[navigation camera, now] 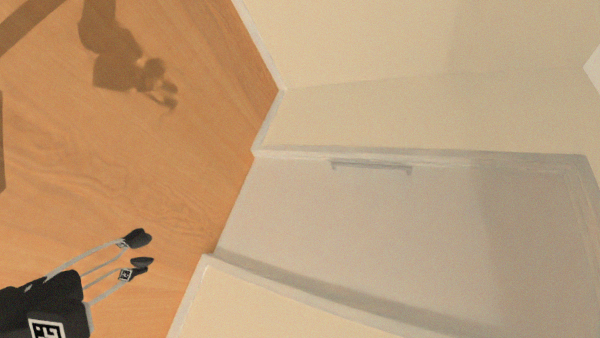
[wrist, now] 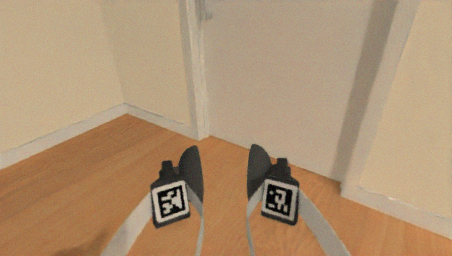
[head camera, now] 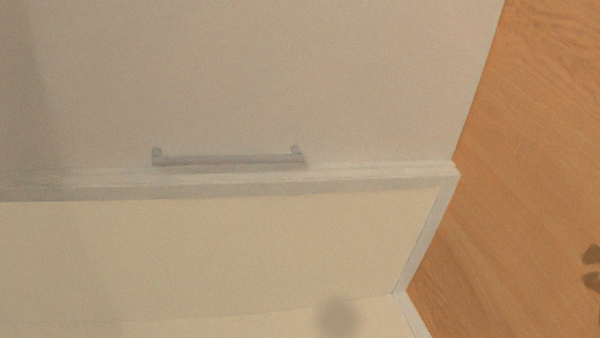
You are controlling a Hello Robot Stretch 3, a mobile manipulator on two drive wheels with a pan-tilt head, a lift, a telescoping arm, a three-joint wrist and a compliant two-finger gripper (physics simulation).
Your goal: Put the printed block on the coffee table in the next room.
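Frame: origin at the robot's base, x ahead, y left, z up, level; centimetres.
Seen in the pictures: gripper, fingertip midpoint: (navigation camera: 149, 246).
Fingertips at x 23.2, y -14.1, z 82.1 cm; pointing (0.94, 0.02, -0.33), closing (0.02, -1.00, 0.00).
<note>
A point is followed by its place in that frame.
My gripper (navigation camera: 140, 250) @[y -14.1, x 23.2, z 82.1 cm] (wrist: 225, 164) @[y -14.1, x 23.2, z 82.1 cm] is open, with its two dark fingertips apart and wooden floor showing between them. In the navigation camera view it reaches in from the lower left, above the floor and left of the door's foot. In the wrist view it points toward the bottom of a door. The pale grey door (head camera: 250, 75) @[y -28.5, x 138.1, z 99.4 cm] (navigation camera: 375, 225) @[y -36.5, x 132.8, z 113.1 cm] (wrist: 290, 75) stands shut in its frame. Its bar handle (head camera: 228, 159) @[y -1.4, x 147.1, z 105.1 cm] (navigation camera: 371, 166) @[y -1.4, x 147.2, z 106.4 cm] is near one edge. The printed block and the coffee table do not show in these views.
Cream walls (head camera: 210, 250) @[y 34.4, x 171.2, z 109.6 cm] (navigation camera: 375, 40) @[y 94.4, x 168.3, z 103.1 cm] (wrist: 50, 65) with white skirting meet in a corner beside the door. A white door frame (head camera: 350, 183) @[y 8.5, x 152.1, z 57.5 cm] (navigation camera: 425, 154) @[y 8.0, x 151.7, z 139.0 cm] (wrist: 195, 75) edges the door. Wooden floor (head camera: 540, 150) @[y -3.1, x 102.5, z 0.1 cm] (navigation camera: 125, 165) @[y -3.7, x 51.7, z 0.0 cm] (wrist: 90, 185) runs up to it, with shadows of the robot on it.
</note>
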